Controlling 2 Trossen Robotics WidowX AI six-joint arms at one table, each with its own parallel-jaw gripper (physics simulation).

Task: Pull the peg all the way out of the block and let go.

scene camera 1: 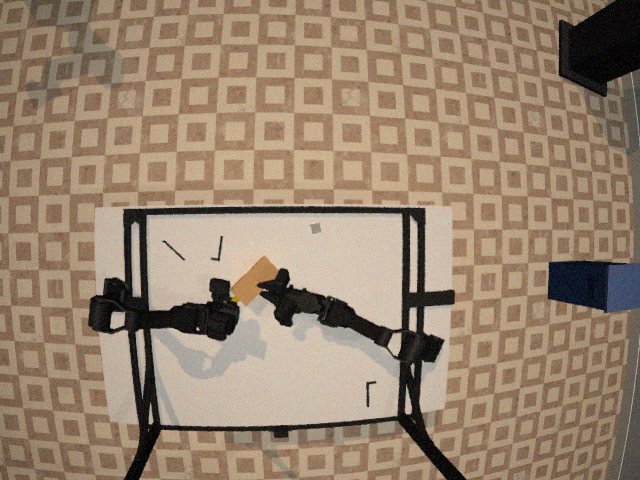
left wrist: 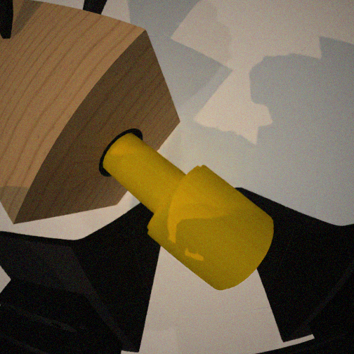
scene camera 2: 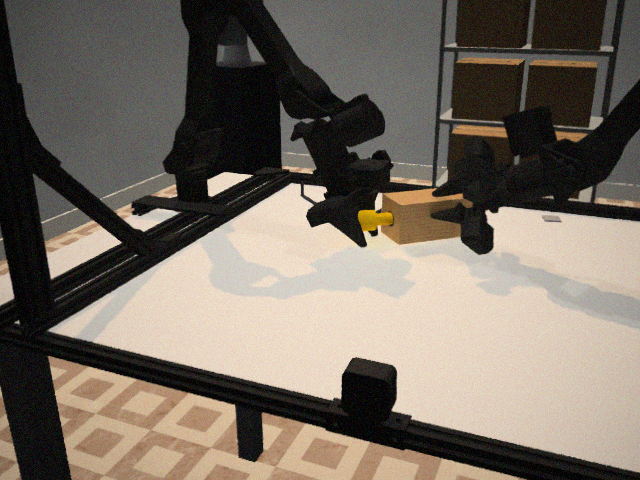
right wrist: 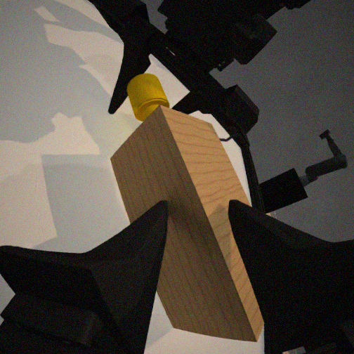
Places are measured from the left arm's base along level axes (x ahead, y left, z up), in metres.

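Where they show: left gripper, fingertip midpoint: [scene camera 2: 369, 241]; right gripper, fingertip midpoint: [scene camera 1: 258, 288] [scene camera 2: 432, 205]; left arm's base, origin of the base link: [scene camera 1: 118, 290] [scene camera 2: 192, 200].
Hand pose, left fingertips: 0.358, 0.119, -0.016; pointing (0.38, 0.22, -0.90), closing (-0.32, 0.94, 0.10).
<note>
Each offset is from my left fingertips to the centre of the thing, as dx, dy, dz. "*": to the spot under its first point. Level surfaces: height alone.
The yellow peg {+0.009, +0.035, +0.034} [scene camera 1: 235, 299] [scene camera 2: 376, 220] [left wrist: 215, 230] [right wrist: 146, 92] has a thick head and a thinner shaft that enters the hole in the wooden block's end face. The block {+0.037, +0.107, +0.032} [scene camera 1: 255, 279] [scene camera 2: 405, 222] [left wrist: 65, 90] [right wrist: 165, 165] is long and light brown; whether it touches the table is unclear. My left gripper [scene camera 2: 369, 226] [left wrist: 199, 195] is shut on the peg's head. My right gripper [scene camera 1: 261, 290] [scene camera 2: 433, 204] [right wrist: 198, 206] is shut on the block across a long edge, one finger at the top face, the other at the side face. The shaft's inner end is hidden.
A black frame [scene camera 1: 273, 209] surrounds the white table {dz -0.003} [scene camera 1: 289, 382]. A small grey square {* +0.144, +0.332, -0.001} [scene camera 1: 315, 228] [scene camera 2: 551, 219] lies near the far side. Thin black marks lie at the table's upper left and lower right in scene camera 1. A camera box [scene camera 2: 368, 387] sits on the near rail.
</note>
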